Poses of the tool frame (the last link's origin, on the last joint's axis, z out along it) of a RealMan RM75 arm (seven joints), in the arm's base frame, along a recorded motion.
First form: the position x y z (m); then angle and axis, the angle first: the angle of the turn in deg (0 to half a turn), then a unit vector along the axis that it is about.
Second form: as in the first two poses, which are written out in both.
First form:
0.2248 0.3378 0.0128 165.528 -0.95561 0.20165 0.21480
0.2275 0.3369 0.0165 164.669 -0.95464 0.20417 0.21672
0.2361 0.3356 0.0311 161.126 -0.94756 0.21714 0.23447
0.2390 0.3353 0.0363 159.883 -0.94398 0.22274 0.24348
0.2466 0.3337 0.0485 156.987 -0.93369 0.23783 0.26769
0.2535 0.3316 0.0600 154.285 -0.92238 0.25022 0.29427
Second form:
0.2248 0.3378 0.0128 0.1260 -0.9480 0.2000 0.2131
0.2275 0.3369 0.0165 0.1334 -0.9461 0.2023 0.2148
0.2361 0.3356 0.0311 0.1640 -0.9347 0.2142 0.2313
0.2390 0.3353 0.0363 0.1747 -0.9295 0.2193 0.2397
0.2466 0.3337 0.0485 0.1995 -0.9149 0.2331 0.2623
0.2535 0.3316 0.0600 0.2225 -0.8993 0.2439 0.2869

